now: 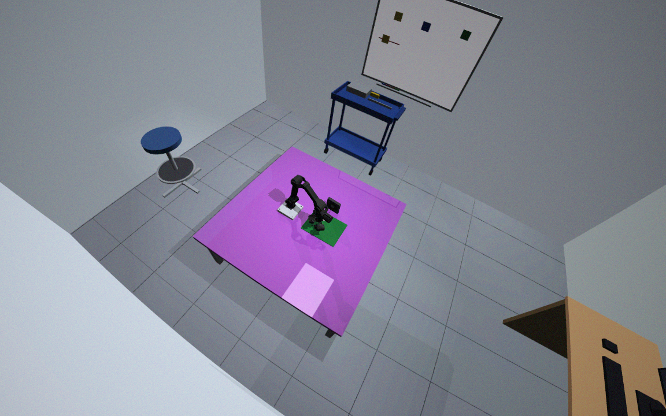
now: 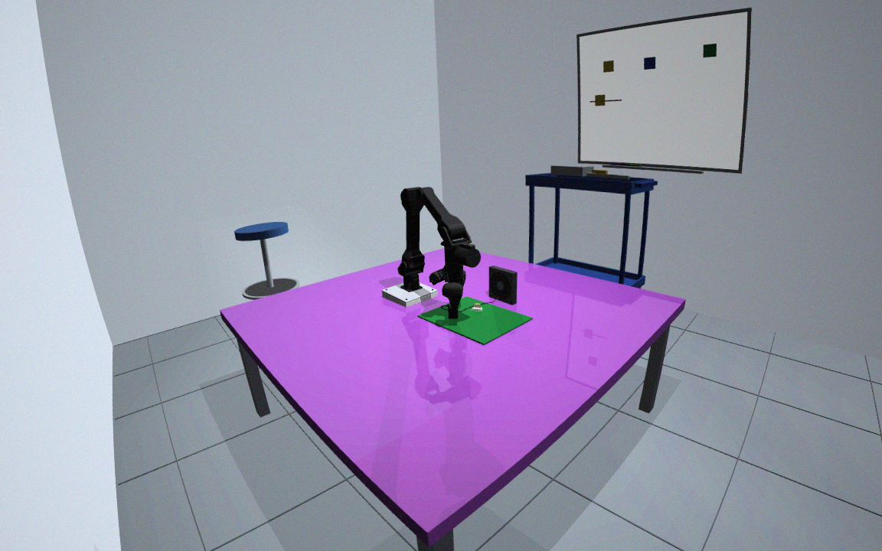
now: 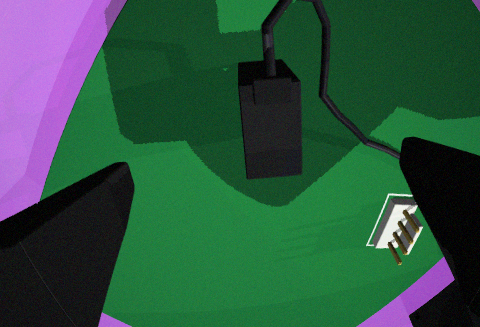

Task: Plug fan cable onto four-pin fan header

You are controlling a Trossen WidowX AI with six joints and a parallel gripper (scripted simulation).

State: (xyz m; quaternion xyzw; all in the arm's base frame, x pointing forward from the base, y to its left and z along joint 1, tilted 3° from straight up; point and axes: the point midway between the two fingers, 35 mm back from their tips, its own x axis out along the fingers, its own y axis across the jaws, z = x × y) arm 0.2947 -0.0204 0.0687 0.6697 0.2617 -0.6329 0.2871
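Right now the black fan plug is 20 mm below my gripper tip, 10 mm to the right of it and 10 mm behind it. The rest, counted from my gripper tip: black fan 230 mm to the left, 10 mm behind, 10 mm above; then white four-pin header 100 mm to the left, 50 mm below; then green board 60 mm below, 50 mm to the left, 40 mm ahead.
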